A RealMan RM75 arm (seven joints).
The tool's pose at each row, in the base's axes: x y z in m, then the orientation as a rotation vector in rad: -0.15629 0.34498 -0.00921 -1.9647 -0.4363 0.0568; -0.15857 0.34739 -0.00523 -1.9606 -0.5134 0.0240; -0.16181 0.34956 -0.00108 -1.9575 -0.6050 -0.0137; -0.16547 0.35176 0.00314 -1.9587 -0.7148 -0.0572; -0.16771 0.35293 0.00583 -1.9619 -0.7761 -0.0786; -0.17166 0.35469 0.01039 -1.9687 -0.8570 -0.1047; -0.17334 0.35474 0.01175 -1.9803 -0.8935 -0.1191; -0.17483 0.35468 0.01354 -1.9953 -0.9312 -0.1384; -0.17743 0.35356 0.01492 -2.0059 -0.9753 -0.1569; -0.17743 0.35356 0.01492 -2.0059 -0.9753 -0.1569; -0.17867 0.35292 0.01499 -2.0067 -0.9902 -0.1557; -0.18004 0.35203 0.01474 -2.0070 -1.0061 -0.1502; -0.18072 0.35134 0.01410 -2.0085 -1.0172 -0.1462; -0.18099 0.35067 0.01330 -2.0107 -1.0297 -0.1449; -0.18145 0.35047 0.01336 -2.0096 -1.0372 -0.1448; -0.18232 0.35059 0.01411 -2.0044 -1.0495 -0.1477
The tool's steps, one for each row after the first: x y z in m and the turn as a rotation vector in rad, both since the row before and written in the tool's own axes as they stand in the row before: -0.00071 -0.00505 0.00094 -0.0120 -0.0136 -0.0684; -0.00128 -0.00549 0.00084 -0.0181 -0.0178 -0.0798; -0.00115 -0.00583 0.00086 -0.0292 -0.0241 -0.0929; -0.00041 -0.00366 0.00023 -0.0193 -0.0163 -0.0495; -0.00060 -0.00625 0.00014 -0.0287 -0.0240 -0.0631; -0.00069 -0.00203 -0.00025 -0.0220 -0.0115 -0.0270; -0.00038 -0.00220 -0.00067 -0.0271 -0.0100 -0.0285; -0.00188 -0.00231 -0.00102 -0.0246 -0.0124 -0.0333; 0.00000 0.00000 0.00000 0.0000 0.0000 0.0000; -0.00119 -0.00070 -0.00023 -0.0033 -0.0081 -0.0093; -0.00156 -0.00052 -0.00018 -0.0016 -0.0111 -0.0086; -0.00115 0.00014 0.00006 -0.0022 -0.0083 -0.0056; -0.00094 0.00052 0.00008 -0.0042 -0.0075 -0.0072; -0.00040 -0.00031 -0.00007 -0.0007 -0.0033 -0.0053; -0.00016 -0.00113 -0.00016 0.0006 -0.0024 -0.0107
